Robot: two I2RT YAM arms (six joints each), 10 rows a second.
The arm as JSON. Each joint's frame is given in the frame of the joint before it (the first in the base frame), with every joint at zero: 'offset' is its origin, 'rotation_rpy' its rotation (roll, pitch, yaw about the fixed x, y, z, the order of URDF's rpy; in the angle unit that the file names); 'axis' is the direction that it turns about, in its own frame. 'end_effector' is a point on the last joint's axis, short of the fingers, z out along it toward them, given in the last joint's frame.
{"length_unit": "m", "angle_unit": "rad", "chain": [
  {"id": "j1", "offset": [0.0, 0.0, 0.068], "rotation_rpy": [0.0, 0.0, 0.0], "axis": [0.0, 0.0, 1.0]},
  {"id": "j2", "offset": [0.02, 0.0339, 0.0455], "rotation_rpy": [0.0, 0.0, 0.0], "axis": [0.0, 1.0, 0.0]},
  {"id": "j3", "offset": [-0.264, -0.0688, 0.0], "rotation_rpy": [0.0, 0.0, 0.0], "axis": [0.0, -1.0, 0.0]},
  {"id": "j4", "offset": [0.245, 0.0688, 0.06], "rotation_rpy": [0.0, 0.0, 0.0], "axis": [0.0, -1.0, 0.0]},
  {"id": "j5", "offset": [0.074, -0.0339, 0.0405], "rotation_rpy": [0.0, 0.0, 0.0], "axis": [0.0, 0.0, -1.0]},
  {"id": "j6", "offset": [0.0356, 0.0, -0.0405], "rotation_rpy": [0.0, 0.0, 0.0], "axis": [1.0, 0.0, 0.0]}
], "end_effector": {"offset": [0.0, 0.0, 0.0], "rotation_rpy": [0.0, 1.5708, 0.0]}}
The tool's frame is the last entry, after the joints.
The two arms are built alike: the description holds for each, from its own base.
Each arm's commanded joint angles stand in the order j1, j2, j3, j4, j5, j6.
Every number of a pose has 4 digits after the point. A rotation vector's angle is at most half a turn.
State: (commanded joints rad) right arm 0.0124 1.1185 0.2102 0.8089 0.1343 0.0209; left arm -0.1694 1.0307 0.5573 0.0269 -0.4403 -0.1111
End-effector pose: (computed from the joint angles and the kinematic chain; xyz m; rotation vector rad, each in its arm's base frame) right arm 0.2114 -0.0021 0.1838 0.1086 1.6665 -0.0870; left arm 0.2248 -0.0231 0.2358 -0.2193 1.9693 0.2620
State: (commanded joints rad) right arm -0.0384 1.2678 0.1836 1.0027 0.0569 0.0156; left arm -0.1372 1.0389 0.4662 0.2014 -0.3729 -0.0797
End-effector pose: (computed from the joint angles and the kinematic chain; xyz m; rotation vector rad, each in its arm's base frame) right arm 0.2178 -0.0104 0.1681 0.0879 1.6502 -0.0644; left arm 0.2240 -0.0178 0.2198 -0.1909 1.9119 0.2163
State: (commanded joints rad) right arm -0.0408 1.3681 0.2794 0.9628 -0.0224 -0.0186; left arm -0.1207 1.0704 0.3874 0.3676 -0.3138 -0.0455
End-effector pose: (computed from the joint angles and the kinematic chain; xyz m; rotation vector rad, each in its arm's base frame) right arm 0.2422 -0.0091 0.1691 0.0021 1.6967 -0.0254; left arm 0.2235 -0.0160 0.2036 -0.1436 1.8688 0.1814
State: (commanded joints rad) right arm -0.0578 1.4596 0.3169 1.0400 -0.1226 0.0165; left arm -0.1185 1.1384 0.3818 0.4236 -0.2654 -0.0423
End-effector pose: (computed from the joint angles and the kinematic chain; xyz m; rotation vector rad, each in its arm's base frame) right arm 0.2556 -0.0104 0.1667 -0.0304 1.6729 0.0714; left arm 0.2306 -0.0181 0.1932 -0.1073 1.8912 0.1430
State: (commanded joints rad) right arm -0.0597 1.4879 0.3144 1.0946 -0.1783 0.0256; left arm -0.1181 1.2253 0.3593 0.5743 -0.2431 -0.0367
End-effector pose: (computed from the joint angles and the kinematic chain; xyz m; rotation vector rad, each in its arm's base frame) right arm 0.2569 -0.0090 0.1653 -0.0656 1.6485 0.1210; left arm 0.2383 -0.0197 0.1829 -0.0926 1.8530 0.1188
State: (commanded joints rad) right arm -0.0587 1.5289 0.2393 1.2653 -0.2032 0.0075; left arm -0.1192 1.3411 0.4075 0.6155 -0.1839 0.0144
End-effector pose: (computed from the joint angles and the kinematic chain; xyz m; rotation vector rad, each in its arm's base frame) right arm 0.2434 -0.0071 0.1559 -0.1054 1.5924 0.1222; left arm 0.2564 -0.0241 0.1752 0.0003 1.8846 0.1019
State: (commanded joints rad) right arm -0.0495 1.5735 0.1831 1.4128 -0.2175 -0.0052; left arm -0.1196 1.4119 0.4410 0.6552 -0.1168 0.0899
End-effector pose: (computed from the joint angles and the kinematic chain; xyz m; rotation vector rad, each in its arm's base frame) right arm 0.2325 -0.0038 0.1497 -0.1379 1.5441 0.1251; left arm 0.2686 -0.0281 0.1719 0.1175 1.8816 0.0898
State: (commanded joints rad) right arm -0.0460 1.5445 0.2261 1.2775 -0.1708 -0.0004; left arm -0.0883 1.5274 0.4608 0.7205 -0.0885 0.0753
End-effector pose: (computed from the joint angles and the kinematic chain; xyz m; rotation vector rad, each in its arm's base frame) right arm 0.2414 -0.0051 0.1507 -0.0954 1.6092 0.1017; left arm 0.2816 -0.0218 0.1546 0.0971 1.9138 0.0761
